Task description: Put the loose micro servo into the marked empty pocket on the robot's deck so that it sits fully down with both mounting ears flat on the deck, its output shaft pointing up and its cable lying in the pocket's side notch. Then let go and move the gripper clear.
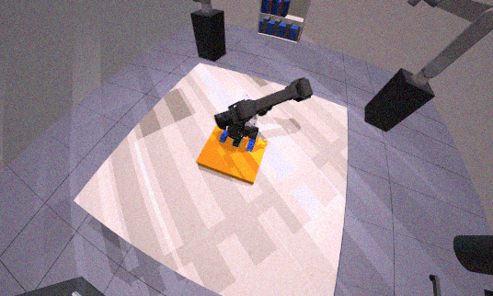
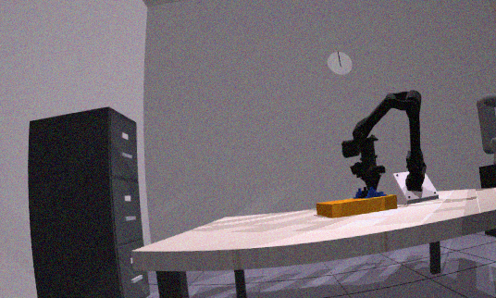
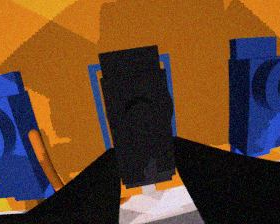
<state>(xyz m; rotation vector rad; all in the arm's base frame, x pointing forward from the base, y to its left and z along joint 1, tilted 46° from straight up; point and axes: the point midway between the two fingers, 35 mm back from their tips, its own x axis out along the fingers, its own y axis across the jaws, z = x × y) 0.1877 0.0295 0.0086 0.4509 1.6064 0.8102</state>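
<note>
The orange deck is 12 cm ahead of my gripper tip, 3 cm below it and 2 cm to the left of it.
</note>
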